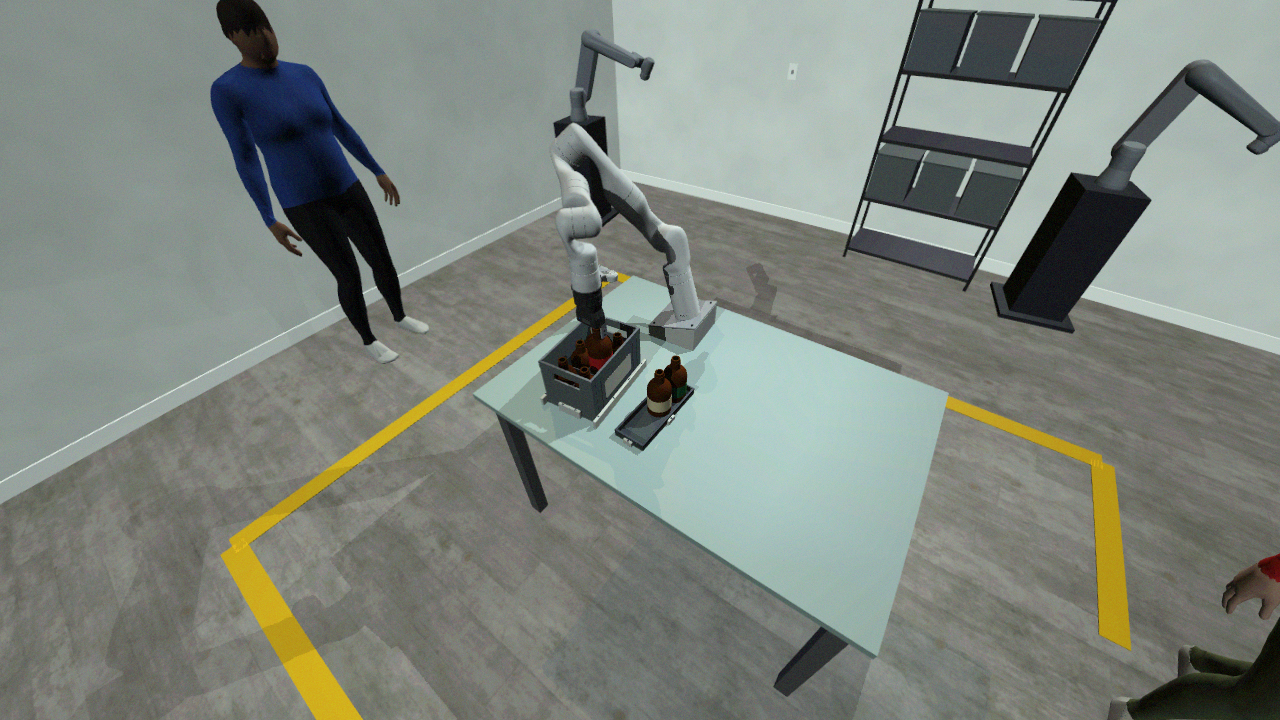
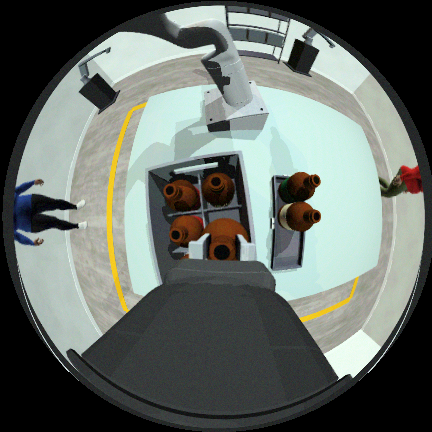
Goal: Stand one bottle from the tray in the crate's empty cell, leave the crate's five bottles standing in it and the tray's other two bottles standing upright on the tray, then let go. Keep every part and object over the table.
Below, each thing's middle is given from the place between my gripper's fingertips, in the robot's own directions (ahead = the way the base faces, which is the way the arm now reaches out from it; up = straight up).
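My gripper's 15 cm above the green-label bottle (image 1: 676, 373), and it's 21 cm to the right of the bottle and 7 cm past it, too.
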